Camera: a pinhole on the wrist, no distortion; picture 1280 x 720 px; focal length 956.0 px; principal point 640.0 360.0 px. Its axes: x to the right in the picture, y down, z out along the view. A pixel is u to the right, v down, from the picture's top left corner.
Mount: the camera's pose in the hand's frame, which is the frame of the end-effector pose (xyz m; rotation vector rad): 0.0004 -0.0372 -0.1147 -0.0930 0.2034 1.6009
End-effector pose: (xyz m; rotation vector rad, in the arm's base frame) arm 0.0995 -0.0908 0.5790 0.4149 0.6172 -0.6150
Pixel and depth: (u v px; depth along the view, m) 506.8 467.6 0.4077
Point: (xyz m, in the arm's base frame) 0.1995 -0.2555 0.8085
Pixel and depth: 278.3 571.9 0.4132
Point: 0.1210 -0.3264 0.8376
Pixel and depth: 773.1 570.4 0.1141
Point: 0.0858 -0.0822 0.5873
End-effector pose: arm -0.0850 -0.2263 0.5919 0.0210 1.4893 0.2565
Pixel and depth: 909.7 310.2 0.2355
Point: 0.0066 -0.1363 0.5883
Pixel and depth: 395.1 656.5 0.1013
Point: -0.0876 -0.2751 0.6062
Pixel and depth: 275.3 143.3 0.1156
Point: -0.0690 -0.2755 0.5470
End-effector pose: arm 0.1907 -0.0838 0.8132 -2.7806 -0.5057 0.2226
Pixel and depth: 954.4 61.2 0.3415
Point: 0.3116 -0.1119 0.5756
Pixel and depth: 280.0 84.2 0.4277
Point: 0.2355 0.1608 0.5277
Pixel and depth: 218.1 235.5 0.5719
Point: 0.1494 0.2484 0.3995
